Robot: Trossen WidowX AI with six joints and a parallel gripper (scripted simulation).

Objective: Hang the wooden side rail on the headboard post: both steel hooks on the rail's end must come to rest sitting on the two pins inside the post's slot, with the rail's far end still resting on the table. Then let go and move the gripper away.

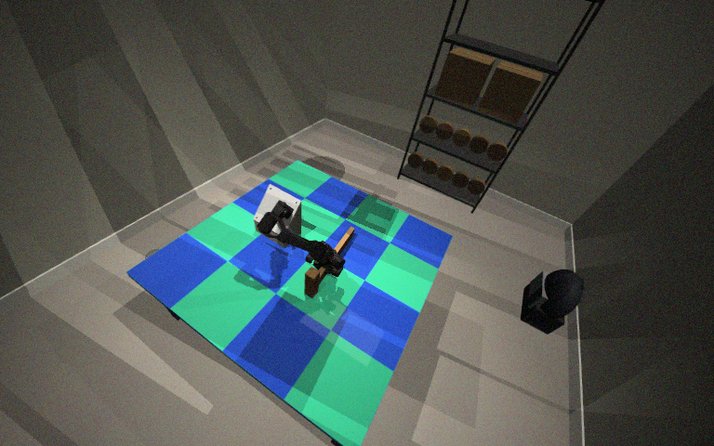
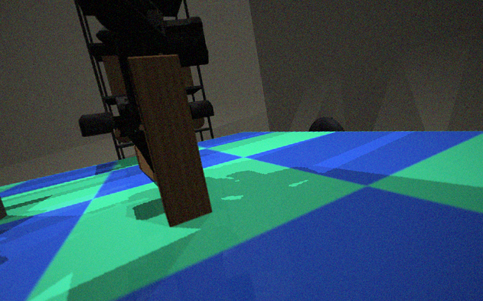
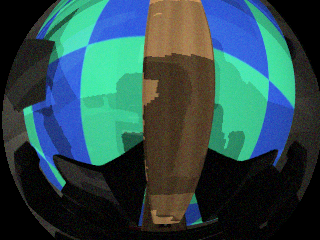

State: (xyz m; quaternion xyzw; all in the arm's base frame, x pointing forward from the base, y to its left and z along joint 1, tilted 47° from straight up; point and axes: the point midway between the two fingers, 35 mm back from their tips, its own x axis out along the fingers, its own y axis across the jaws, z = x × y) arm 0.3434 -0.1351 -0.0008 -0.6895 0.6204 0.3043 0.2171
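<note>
Now: the wooden headboard post 10 cm to the right of my gripper tip, 4 cm above it and 1 cm ahead of it.
</note>
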